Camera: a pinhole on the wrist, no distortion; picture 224 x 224 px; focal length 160.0 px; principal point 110.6 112.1 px. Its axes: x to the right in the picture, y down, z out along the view. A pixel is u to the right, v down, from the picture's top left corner.
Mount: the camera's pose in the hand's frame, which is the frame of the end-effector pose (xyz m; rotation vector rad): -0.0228 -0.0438 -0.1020 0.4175 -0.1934 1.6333
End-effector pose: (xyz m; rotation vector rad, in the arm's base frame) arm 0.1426 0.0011 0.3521 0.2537 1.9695 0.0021
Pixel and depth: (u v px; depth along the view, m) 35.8 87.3 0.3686
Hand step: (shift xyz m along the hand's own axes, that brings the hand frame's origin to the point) 0.1001 -0.3321 0.1638
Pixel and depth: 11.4 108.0 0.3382
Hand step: 0.0498 -0.3608 0.1276
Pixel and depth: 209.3 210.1 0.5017
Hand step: -0.2667 0.0234 0.5127
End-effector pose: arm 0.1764 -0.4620 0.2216 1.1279 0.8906 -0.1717
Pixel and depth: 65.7 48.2 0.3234
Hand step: 0.1595 -0.2321 0.1446
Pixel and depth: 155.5 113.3 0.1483
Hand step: -0.0035 -0.0600 0.0500
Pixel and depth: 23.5 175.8 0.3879
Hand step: -0.1034 -0.3985 0.1922
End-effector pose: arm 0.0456 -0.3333 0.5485 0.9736 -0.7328 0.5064
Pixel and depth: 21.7 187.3 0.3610
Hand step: -0.1232 -0.3806 0.1734
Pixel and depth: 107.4 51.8 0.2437
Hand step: 0.1055 -0.1277 0.1086
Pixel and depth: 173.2 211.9 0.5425
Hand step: -0.2855 -0.0848 0.5170
